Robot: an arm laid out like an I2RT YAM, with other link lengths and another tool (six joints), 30 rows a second.
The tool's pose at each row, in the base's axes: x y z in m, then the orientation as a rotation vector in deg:
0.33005 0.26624 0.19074 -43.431 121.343 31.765
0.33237 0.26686 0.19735 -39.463 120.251 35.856
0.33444 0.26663 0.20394 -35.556 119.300 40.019
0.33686 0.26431 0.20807 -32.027 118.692 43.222
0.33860 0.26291 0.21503 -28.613 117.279 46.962
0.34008 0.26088 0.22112 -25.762 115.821 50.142
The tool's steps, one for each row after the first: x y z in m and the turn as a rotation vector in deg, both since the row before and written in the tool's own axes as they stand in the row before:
-0.00667 -0.00028 -0.00222 -1.382 -2.759 3.489
-0.00641 -0.00028 -0.00257 -1.518 -2.474 3.606
-0.00429 -0.00218 -0.00227 -1.001 -1.890 3.190
-0.00656 0.00007 -0.00323 -1.539 -2.438 3.092
-0.00578 -0.00010 -0.00316 -1.394 -2.188 2.556

